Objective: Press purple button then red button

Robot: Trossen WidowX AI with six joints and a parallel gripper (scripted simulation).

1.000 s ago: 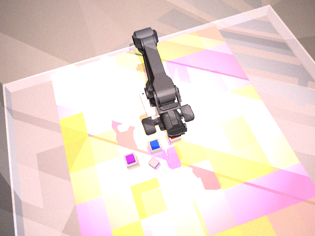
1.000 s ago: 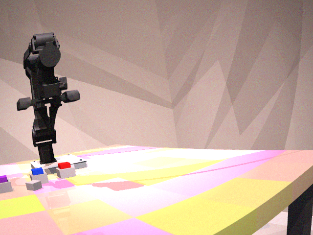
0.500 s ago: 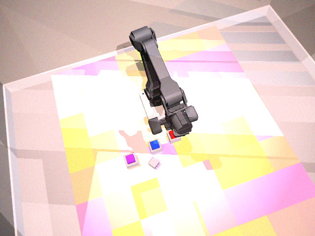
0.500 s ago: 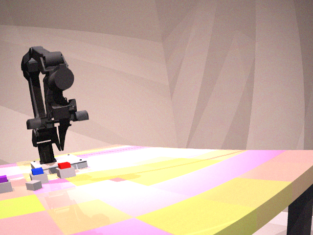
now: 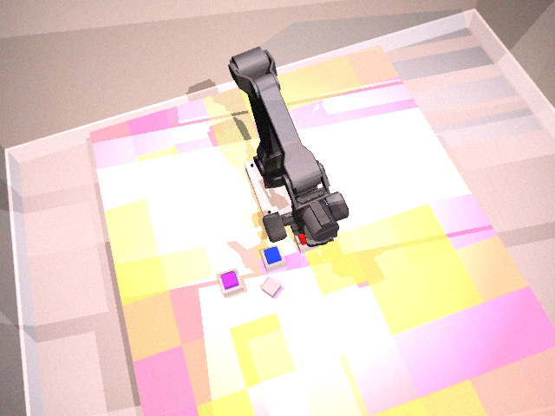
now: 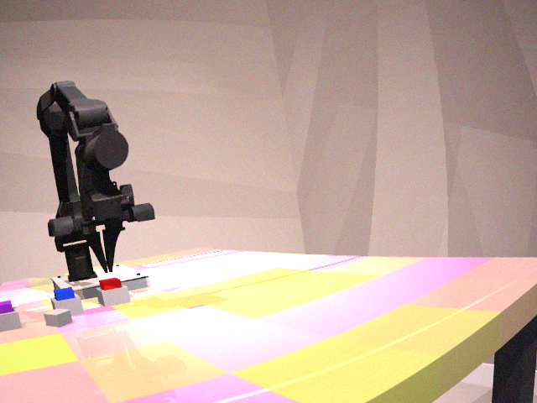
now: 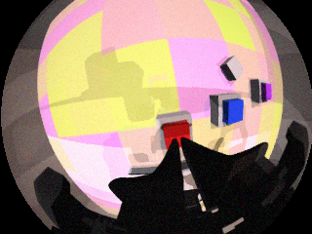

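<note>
Now: gripper tip 20 mm above the red button. Round my gripper tip: purple button: 70 mm ahead, 200 mm to the right, 20 mm below; small pale block: 100 mm ahead, 110 mm to the right, 40 mm below; blue button: 30 mm ahead, 90 mm to the right, 20 mm below.
</note>
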